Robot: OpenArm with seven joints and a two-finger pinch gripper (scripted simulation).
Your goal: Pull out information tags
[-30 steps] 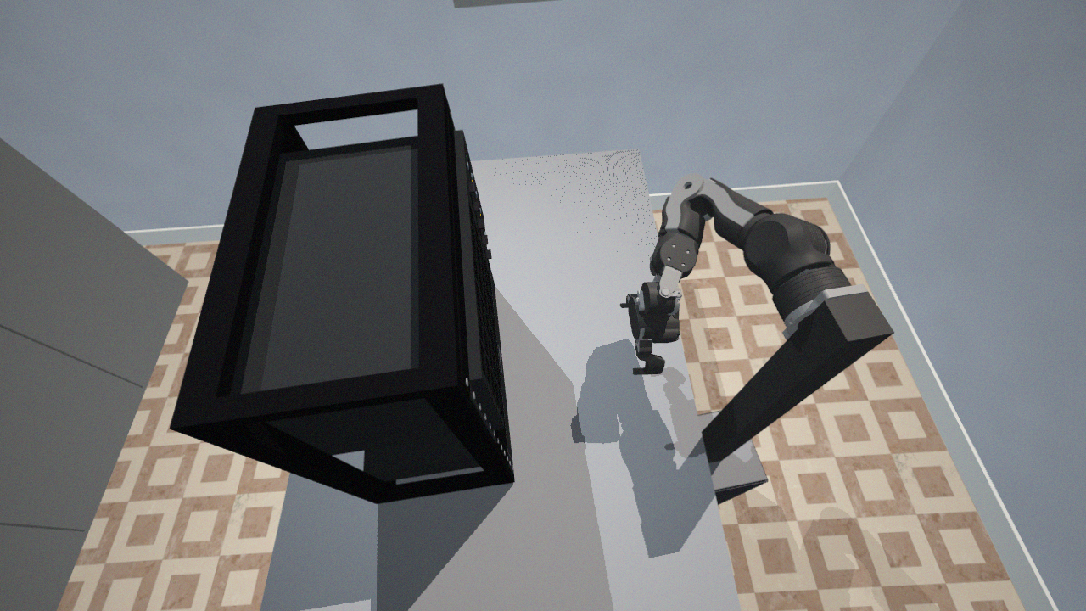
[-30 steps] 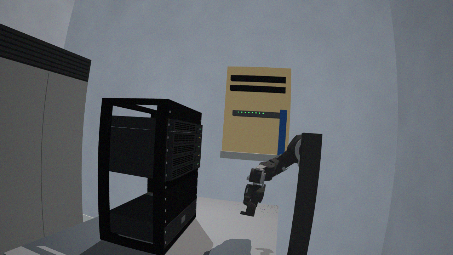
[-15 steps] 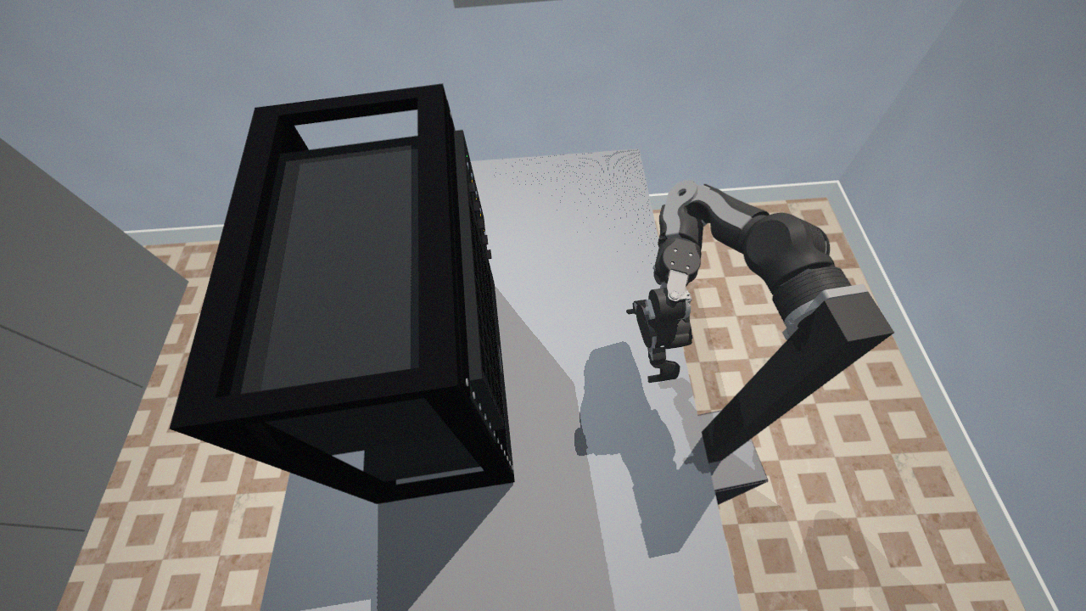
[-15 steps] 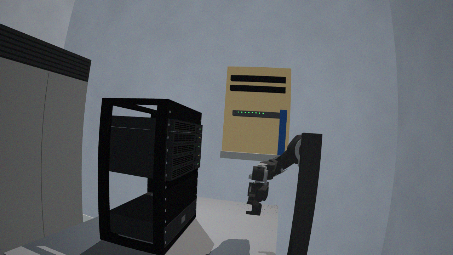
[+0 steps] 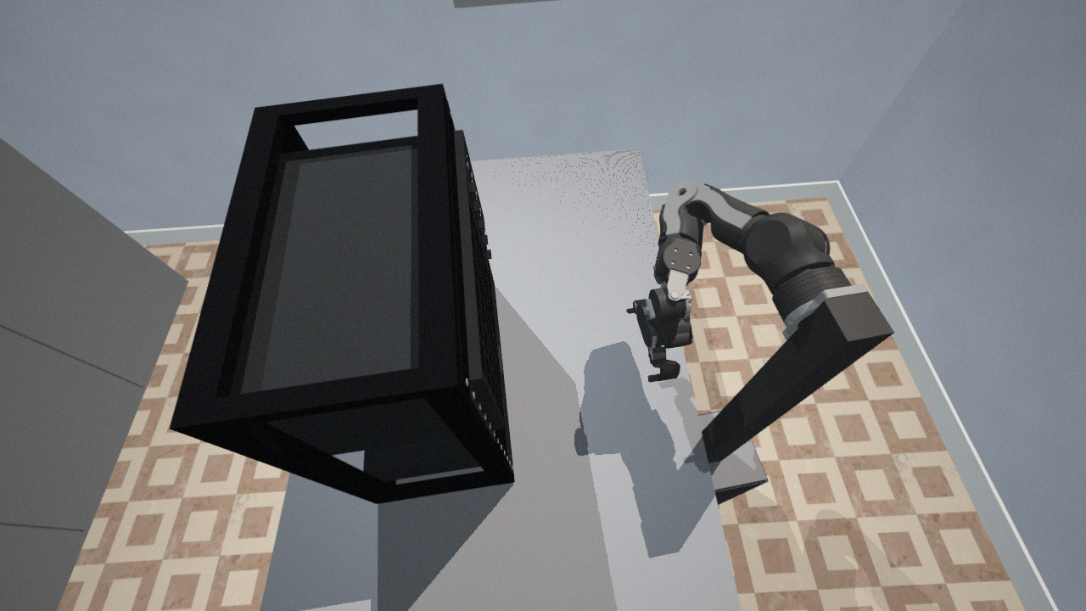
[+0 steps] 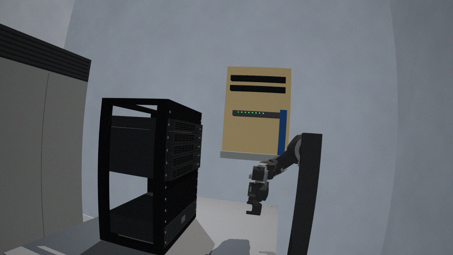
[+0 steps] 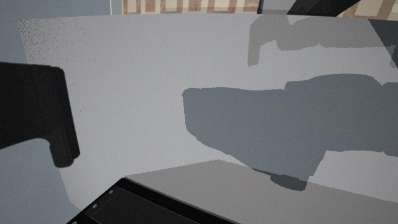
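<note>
Now: the grey locate button 280 mm ahead of my hand, 260 mm to the right of it and 240 mm above it.
</note>
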